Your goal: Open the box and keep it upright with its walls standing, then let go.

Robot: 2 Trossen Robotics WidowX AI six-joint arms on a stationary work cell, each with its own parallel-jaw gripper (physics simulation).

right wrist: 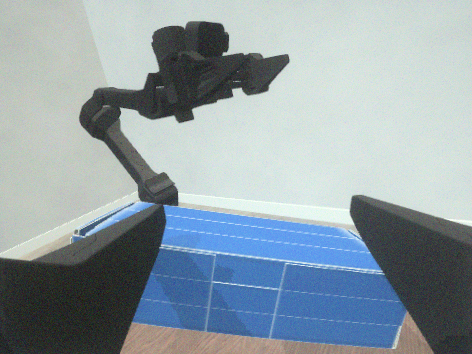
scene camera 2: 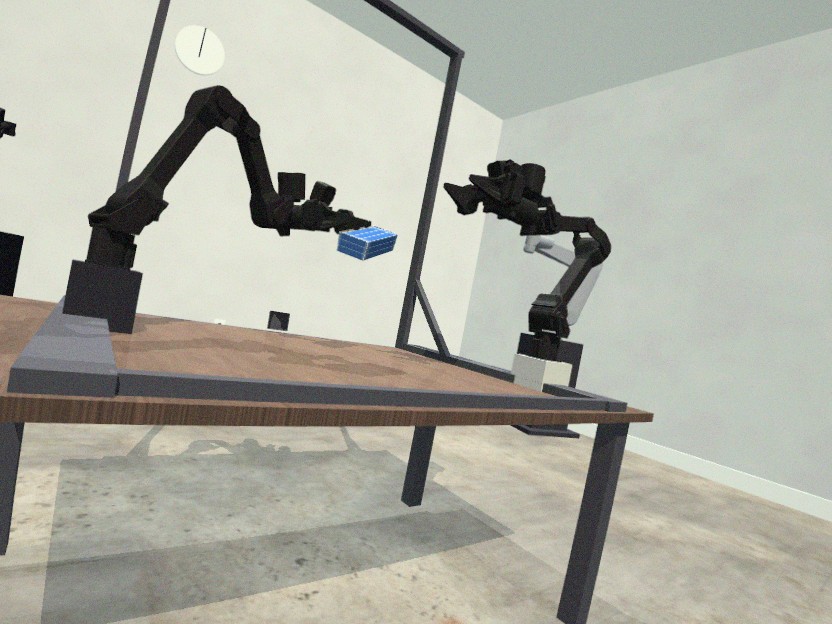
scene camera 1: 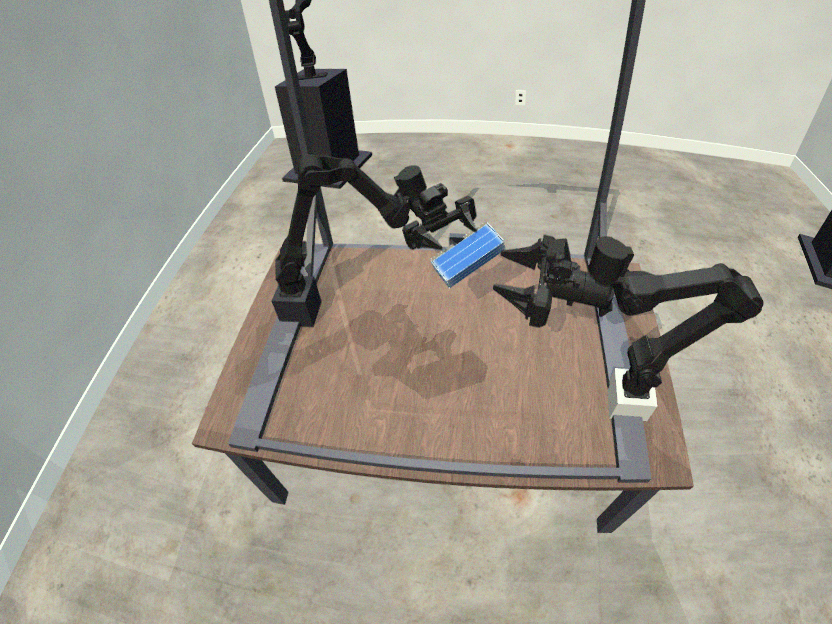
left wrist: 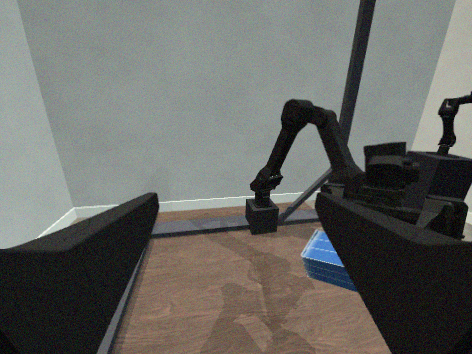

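Where they show: left gripper, between the fingertips: (right wrist: 268,57) (scene camera 2: 456,180) (scene camera 1: 497,269) (left wrist: 238,199); right gripper, between the fingertips: (right wrist: 257,208) (scene camera 2: 362,221) (scene camera 1: 459,239); left arm's base, origin of its link: (scene camera 2: 543,359) (scene camera 1: 635,386); right arm's base, origin of its link: (scene camera 2: 107,266) (scene camera 1: 292,288) (left wrist: 261,203).
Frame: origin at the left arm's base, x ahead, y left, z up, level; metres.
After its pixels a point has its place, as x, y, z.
Note:
The blue box (scene camera 1: 468,254) @[0.431, -0.173, 0.205] (scene camera 2: 367,243) @[0.472, -0.113, 0.174] (left wrist: 322,260) @[0.450, -0.130, 0.187] (right wrist: 270,274) @[0.461, -0.201, 0.202] is flat and closed. It sits tilted in the air, well above the table (scene camera 1: 426,396) @[0.503, 0.036, -0.072]. My right gripper (scene camera 1: 457,234) @[0.454, -0.193, 0.232] (scene camera 2: 359,223) @[0.454, -0.193, 0.232] (right wrist: 257,208) @[0.454, -0.193, 0.232] is open, and the box lies just in front of its fingertips and a little below them. I cannot tell whether a finger touches the box. My left gripper (scene camera 1: 500,270) @[0.363, 0.001, 0.326] (scene camera 2: 451,191) @[0.363, 0.001, 0.326] (left wrist: 238,199) @[0.363, 0.001, 0.326] is open and empty. It is a short way to the right of the box and apart from it, and it also shows in the right wrist view (right wrist: 266,70) @[0.328, 0.051, 0.319].
A grey rail frame (scene camera 1: 438,464) @[0.443, 0.219, -0.052] runs around the table top. Two dark uprights (scene camera 1: 614,124) @[0.079, -0.520, 0.407] (scene camera 1: 290,93) @[0.926, -0.462, 0.489] rise at the back, the left one carrying a black cabinet (scene camera 1: 321,114). A white block (scene camera 1: 632,404) @[0.013, 0.049, -0.001] holds the left arm's base at the right edge.

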